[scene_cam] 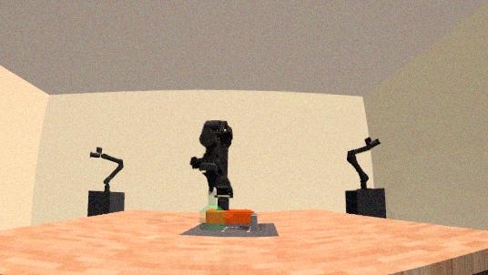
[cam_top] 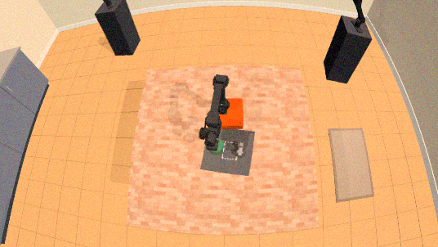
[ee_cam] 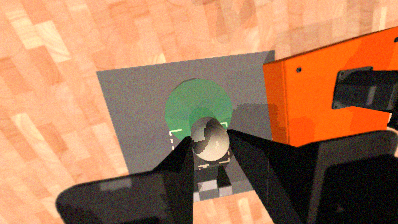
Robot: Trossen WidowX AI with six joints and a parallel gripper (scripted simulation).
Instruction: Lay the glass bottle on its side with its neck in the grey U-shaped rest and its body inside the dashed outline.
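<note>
Right now my gripper tip is 140 mm above the dark grey mat and 80 mm to the right of it. Round my gripper tip: green glass bottle 50 mm below.
</note>
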